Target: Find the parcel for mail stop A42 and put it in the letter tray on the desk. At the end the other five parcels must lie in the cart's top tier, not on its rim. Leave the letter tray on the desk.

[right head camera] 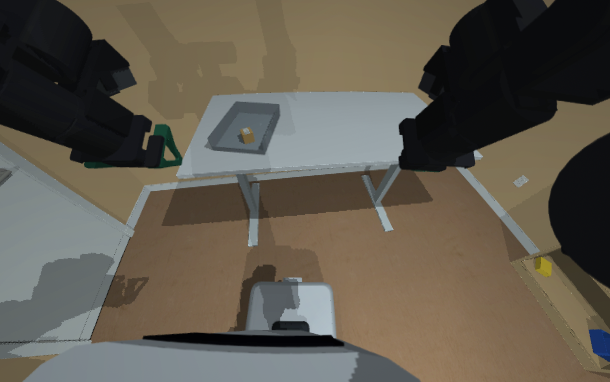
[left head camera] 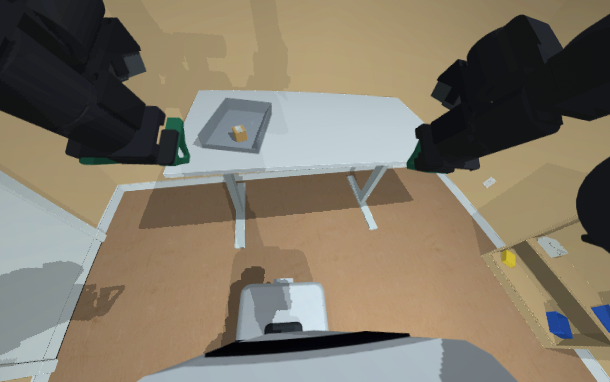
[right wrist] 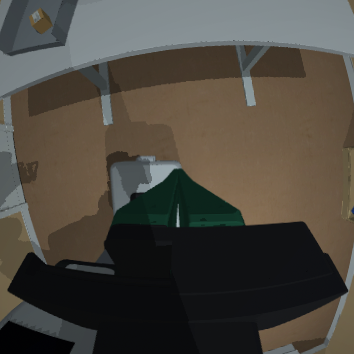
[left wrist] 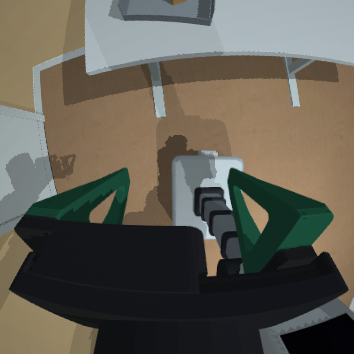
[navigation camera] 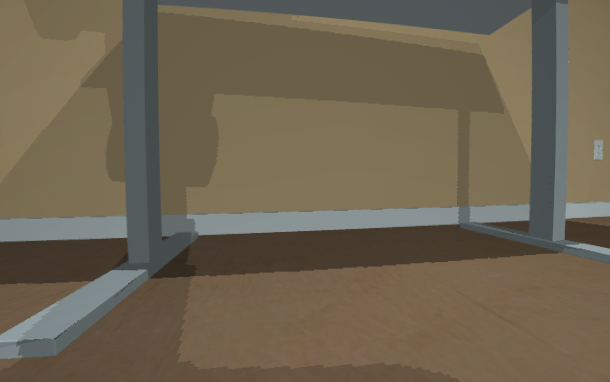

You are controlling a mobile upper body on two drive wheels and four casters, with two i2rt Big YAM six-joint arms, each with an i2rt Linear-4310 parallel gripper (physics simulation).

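Frame: origin at the left arm's base, x ahead, y left, z up, level; metres.
Seen in the pictures: left gripper, fingertip midpoint: [right head camera: 160,161] [left head camera: 164,158] [left wrist: 178,174]; right gripper, fingertip midpoint: [right head camera: 401,163] [left head camera: 407,165] [right wrist: 177,175].
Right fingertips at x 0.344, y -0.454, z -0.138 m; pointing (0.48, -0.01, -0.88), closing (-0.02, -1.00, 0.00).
Note:
Offsets run from my right fingertips to a thing's top centre. Level surfaces: height alone.
A small orange-brown parcel {dy +0.454, dx +0.494, dz -0.269 m} [left head camera: 240,134] [right head camera: 247,135] [right wrist: 41,21] with a white label lies inside the grey letter tray {dy +0.463, dx +0.576, dz -0.252 m} [left head camera: 265,129] [right head camera: 273,131] [right wrist: 59,25]; its print is too small to read. The tray stands on the left part of the white desk {dz -0.322 m} [left head camera: 340,130] [right head camera: 345,130] [left wrist: 280,30] [right wrist: 175,25]. My left gripper [left wrist: 178,174] is open and empty, held on the near side of the desk. My right gripper [right wrist: 177,175] is shut and empty, near the desk's right part in the head views. The cart and the other five parcels do not show.
A wooden shelf unit or box [left head camera: 520,300] [right head camera: 555,315] at the right holds a yellow block [left head camera: 508,258] [right head camera: 543,266] and blue blocks [left head camera: 558,325] [right head camera: 600,344]. Desk legs [left head camera: 240,215] [navigation camera: 142,135] stand ahead of my base [left head camera: 310,310]. A white panel [left head camera: 35,240] stands at the left.

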